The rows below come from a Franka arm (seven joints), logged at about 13 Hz.
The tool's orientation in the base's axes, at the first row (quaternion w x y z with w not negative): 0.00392 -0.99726 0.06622 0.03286
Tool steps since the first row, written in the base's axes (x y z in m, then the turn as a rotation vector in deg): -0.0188 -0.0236 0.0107 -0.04 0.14 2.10; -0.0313 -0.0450 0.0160 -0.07 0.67 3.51; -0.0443 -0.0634 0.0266 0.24 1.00 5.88; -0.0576 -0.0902 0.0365 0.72 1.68 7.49; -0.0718 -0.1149 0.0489 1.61 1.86 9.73; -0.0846 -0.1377 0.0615 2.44 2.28 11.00; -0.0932 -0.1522 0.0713 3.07 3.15 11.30; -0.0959 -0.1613 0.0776 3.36 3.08 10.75
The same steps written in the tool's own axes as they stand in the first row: -0.0162 0.0258 -0.0097 -0.20 -0.14 -2.09; -0.0261 0.0487 -0.0145 -0.39 -0.67 -3.49; -0.0372 0.0686 -0.0244 -0.28 -1.04 -5.87; -0.0475 0.0969 -0.0338 0.00 -1.79 -7.50; -0.0591 0.1232 -0.0455 0.70 -2.09 -9.79; -0.0696 0.1475 -0.0575 1.39 -2.62 -11.11; -0.0768 0.1629 -0.0669 1.87 -3.57 -11.44; -0.0787 0.1723 -0.0732 2.21 -3.53 -10.91
